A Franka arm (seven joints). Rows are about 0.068 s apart.
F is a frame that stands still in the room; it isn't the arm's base.
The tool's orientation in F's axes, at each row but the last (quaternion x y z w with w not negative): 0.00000, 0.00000, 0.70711, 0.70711; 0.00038, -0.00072, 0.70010, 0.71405; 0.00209, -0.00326, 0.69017, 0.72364; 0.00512, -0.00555, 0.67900, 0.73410; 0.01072, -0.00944, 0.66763, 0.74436; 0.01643, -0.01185, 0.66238, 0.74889; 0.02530, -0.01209, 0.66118, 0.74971; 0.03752, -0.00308, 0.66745, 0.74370; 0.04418, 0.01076, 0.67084, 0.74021; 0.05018, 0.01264, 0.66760, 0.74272; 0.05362, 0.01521, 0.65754, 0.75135; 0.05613, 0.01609, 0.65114, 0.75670
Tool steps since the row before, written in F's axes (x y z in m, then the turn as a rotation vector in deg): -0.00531, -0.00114, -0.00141, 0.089, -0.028, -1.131; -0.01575, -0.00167, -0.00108, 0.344, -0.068, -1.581; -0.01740, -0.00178, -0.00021, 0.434, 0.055, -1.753; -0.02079, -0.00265, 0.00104, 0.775, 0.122, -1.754; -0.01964, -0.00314, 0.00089, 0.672, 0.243, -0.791; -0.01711, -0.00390, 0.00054, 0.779, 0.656, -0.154; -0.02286, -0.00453, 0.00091, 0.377, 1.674, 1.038; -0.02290, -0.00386, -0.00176, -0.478, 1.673, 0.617; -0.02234, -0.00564, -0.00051, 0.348, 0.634, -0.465; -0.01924, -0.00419, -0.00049, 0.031, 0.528, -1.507; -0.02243, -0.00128, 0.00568, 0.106, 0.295, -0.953; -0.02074, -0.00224, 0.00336, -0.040, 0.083, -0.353
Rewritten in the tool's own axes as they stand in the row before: -0.00114, 0.00531, -0.00141, -0.028, -0.089, -1.131; -0.00198, 0.01571, -0.00107, -0.064, -0.345, -1.581; -0.00260, 0.01730, -0.00016, 0.062, -0.428, -1.754; -0.00424, 0.02052, 0.00110, 0.155, -0.763, -1.757; -0.00522, 0.01919, 0.00097, 0.292, -0.644, -0.797; -0.00594, 0.01651, 0.00063, 0.740, -0.695, -0.177; -0.00731, 0.02213, 0.00080, 1.759, -0.143, 0.952; -0.00642, 0.02224, -0.00257, 1.642, 0.684, 0.493; -0.00786, 0.02158, -0.00190, 0.645, -0.322, -0.469; -0.00627, 0.01858, -0.00190, 0.455, -0.114, -1.527; -0.00402, 0.02253, 0.00363, 0.261, -0.162, -0.955; -0.00519, 0.02043, 0.00146, 0.059, 0.014, -0.360
